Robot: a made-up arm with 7 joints.
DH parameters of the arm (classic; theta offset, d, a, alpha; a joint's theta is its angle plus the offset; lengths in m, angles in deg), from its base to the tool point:
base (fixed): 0 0.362 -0.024 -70
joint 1: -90 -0.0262 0.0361 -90
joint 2: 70 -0.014 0.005 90
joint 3: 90 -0.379 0.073 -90
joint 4: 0 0.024 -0.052 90
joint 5: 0 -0.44 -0.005 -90
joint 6: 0 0.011 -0.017 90
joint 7: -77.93 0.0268 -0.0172 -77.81
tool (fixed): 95.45 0.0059 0 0
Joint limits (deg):
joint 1: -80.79..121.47
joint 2: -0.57..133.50
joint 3: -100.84..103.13
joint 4: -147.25..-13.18
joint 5: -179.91..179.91
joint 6: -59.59..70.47
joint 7: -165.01..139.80
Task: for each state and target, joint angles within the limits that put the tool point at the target. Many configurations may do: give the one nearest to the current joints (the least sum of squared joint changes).
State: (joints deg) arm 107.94 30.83 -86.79 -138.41 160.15 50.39 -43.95
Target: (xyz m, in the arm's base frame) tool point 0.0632 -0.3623 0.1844
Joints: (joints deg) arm 107.00 0.10 -86.67 -146.09 160.17 52.11 -44.74
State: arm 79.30 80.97 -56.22 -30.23 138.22 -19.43 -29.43
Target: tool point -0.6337 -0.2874 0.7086
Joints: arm 121.47 35.57 -93.25 -44.01 138.71 -24.19 -26.47
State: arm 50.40 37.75 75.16 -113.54 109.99 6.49 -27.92
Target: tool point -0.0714 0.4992 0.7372
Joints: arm 32.37 70.43 103.13 -94.47 104.87 12.08 -30.89
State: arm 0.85 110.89 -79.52 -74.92 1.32 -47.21 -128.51
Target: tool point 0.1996 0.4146 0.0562
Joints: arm -7.14 106.89 -71.17 -106.19 1.13 -44.43 -127.09
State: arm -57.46 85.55 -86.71 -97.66 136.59 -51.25 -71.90
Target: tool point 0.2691 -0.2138 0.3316
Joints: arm -75.66 66.79 -68.89 -140.97 139.99 -52.30 -73.62
